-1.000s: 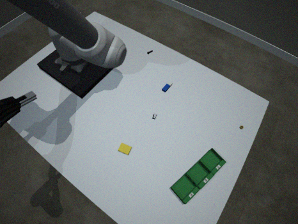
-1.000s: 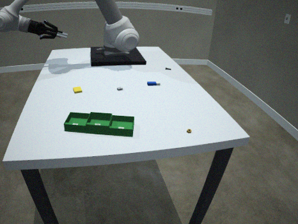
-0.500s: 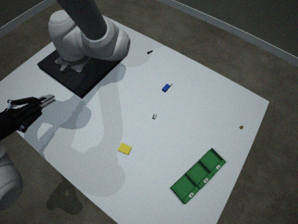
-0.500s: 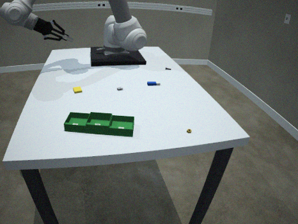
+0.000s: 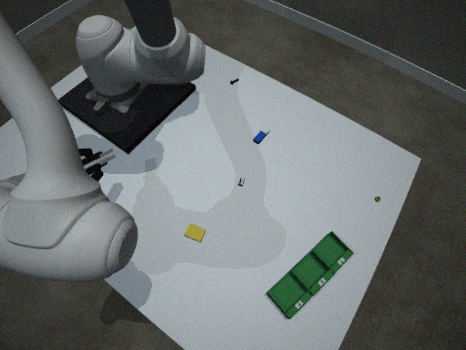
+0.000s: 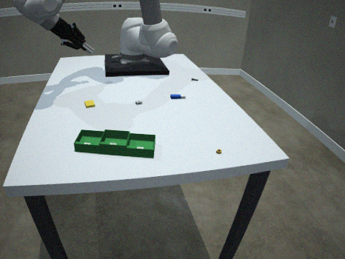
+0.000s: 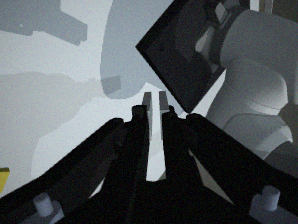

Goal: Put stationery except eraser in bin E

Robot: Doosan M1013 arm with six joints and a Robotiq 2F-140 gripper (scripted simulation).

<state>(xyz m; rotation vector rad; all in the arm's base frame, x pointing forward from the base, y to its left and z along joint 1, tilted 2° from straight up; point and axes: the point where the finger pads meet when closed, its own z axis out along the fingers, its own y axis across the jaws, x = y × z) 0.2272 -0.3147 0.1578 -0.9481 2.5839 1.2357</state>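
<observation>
The green bin tray lies 600 mm ahead of my hand, 170 mm below it and 10 mm to the right of it. Also, from my hand: flat yellow block (260 mm ahead, 180 mm below, 40 mm to the right); then blue eraser (360 mm to the left, 310 mm ahead, 180 mm below); then white pencil sharpener (320 mm ahead, 180 mm below, 170 mm to the left).
</observation>
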